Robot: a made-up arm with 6 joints.
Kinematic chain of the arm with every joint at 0, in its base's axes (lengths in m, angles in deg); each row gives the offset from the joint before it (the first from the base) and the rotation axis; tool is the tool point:
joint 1: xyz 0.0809 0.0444 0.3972 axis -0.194 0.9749 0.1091
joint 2: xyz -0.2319 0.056 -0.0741 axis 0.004 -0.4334 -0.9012
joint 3: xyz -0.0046 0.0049 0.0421 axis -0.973 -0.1 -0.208
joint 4: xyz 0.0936 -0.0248 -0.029 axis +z
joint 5: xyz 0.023 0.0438 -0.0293 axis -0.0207 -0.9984 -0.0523
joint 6: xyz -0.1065 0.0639 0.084 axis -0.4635 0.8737 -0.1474
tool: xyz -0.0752 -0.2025 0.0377
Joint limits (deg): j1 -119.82..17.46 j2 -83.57..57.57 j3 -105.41..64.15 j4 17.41..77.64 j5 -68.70..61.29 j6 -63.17..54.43
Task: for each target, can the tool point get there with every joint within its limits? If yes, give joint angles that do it. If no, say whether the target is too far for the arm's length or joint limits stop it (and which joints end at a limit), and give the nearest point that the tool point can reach.
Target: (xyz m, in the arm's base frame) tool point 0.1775 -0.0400 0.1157
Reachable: yes | joints -96.08 45.65 -63.23 61.37 -4.88 35.67
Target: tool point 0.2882 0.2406 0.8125
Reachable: no: joint limits stop it (at a limit: joint 1, joint 3, joint 4) | nearest point 0.1943 0.2496 0.5544 | short by 0.275 m
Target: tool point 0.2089 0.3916 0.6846
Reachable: no: joint limits stop it (at a limit: joint 1, joint 3, joint 4, joint 5) | nearest point 0.1796 0.3471 0.5462 | short by 0.148 m
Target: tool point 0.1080 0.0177 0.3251
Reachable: yes | joints -12.52 -71.25 23.62 53.21 41.06 7.88
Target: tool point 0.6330 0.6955 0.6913
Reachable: no: too far | nearest point 0.3639 0.3804 0.4133 | short by 0.499 m
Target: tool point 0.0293 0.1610 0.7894
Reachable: no: joint limits stop it (at a limit: joint 1, joint 3, joint 4) | nearest point -0.0274 0.1241 0.6592 | short by 0.147 m
